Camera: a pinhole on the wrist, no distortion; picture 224 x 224 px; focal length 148.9 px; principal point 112.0 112.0 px. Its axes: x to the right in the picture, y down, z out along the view. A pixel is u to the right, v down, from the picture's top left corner.
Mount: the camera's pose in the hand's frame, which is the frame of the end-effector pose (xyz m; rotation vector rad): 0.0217 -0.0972 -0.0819 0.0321 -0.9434 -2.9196
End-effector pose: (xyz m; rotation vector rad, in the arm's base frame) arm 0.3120 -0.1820 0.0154 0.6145 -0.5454 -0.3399
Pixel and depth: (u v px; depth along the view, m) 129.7 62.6 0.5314
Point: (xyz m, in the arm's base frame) 0.1594 0.0110 0.3740
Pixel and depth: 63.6 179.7 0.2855
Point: 0.2677 -0.3554 0.1936
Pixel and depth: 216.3 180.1 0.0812
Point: 0.2677 -0.2330 -0.0468
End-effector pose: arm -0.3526 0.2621 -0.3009 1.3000 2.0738 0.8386
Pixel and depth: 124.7 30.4 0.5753
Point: 0.1010 0.4057 -0.0588
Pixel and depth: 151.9 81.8 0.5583
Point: 0.1060 0.2876 -0.2518
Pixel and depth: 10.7 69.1 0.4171
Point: -0.1734 0.6477 -0.2587
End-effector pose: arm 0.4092 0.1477 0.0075 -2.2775 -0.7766 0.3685
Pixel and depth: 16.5 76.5 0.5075
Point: 0.6762 0.2936 -0.4143
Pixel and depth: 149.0 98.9 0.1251
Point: 0.3837 0.1553 0.0109
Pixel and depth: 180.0 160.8 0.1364
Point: 0.3253 0.1834 0.0102
